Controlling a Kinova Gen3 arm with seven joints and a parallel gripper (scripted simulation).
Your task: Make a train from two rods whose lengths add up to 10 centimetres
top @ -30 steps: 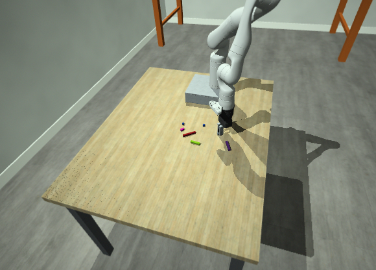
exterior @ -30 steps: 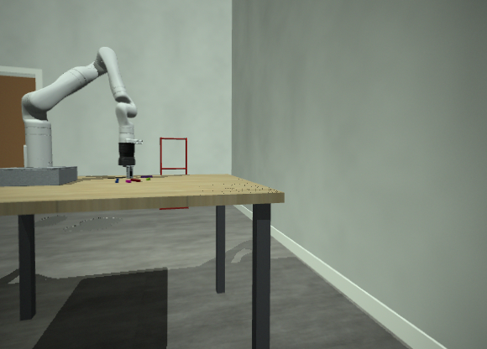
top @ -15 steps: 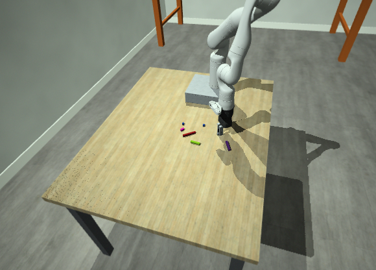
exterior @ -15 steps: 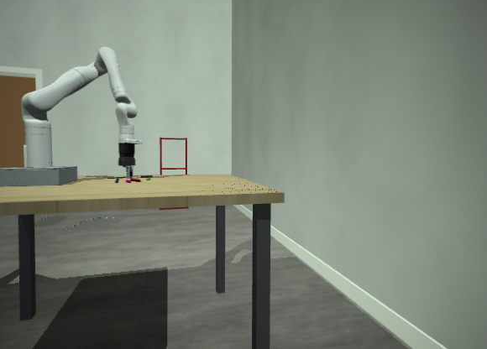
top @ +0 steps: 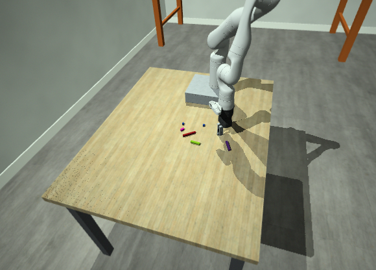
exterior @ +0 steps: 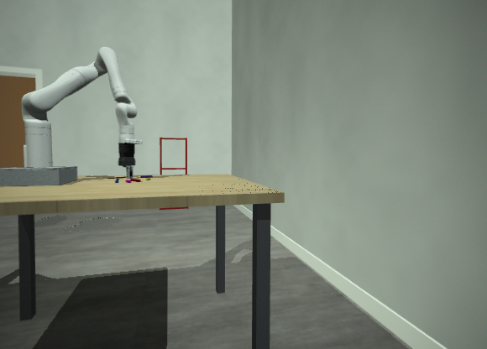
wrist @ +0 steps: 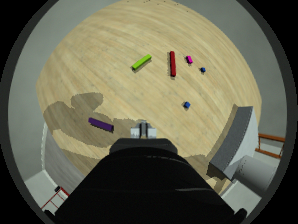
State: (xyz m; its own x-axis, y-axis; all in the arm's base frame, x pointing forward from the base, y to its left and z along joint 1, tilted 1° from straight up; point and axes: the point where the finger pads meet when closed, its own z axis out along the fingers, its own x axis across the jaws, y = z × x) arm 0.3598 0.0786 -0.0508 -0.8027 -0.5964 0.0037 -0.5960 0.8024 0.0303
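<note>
My gripper is now 10 mm above the grey rod. Also, from my hand: purple rod: 80 mm ahead, 50 mm to the left, 10 mm below; then lime rod: 90 mm ahead, 110 mm to the right, 10 mm below; then red rod: 40 mm ahead, 160 mm to the right, 10 mm below.
</note>
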